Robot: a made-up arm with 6 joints. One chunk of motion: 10 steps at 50 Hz.
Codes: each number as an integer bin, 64 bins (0 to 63) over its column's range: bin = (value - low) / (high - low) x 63, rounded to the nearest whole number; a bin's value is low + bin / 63 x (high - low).
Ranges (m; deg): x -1.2..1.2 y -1.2..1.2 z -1.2..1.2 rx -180..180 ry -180..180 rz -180..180
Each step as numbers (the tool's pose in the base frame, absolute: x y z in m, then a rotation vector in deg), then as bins.
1 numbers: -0.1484 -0.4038 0.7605 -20.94 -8.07 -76.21
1 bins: 28 21 51 28 30 18
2 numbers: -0.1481 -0.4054 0.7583 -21.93 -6.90 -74.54
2 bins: 28 21 51 28 30 18
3 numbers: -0.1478 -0.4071 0.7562 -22.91 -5.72 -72.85
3 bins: 28 21 51 27 30 19
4 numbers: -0.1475 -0.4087 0.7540 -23.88 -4.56 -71.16
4 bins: 28 21 51 27 31 19
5 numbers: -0.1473 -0.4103 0.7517 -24.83 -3.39 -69.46
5 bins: 28 21 51 27 31 19
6 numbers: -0.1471 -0.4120 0.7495 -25.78 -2.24 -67.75
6 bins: 28 21 51 27 31 20
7 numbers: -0.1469 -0.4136 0.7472 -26.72 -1.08 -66.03
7 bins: 28 21 51 27 31 20
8 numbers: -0.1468 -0.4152 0.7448 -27.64 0.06 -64.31
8 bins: 28 21 51 27 32 20
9 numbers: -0.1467 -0.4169 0.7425 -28.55 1.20 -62.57
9 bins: 28 21 51 27 32 21
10 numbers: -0.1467 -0.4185 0.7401 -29.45 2.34 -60.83
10 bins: 28 21 51 26 32 21
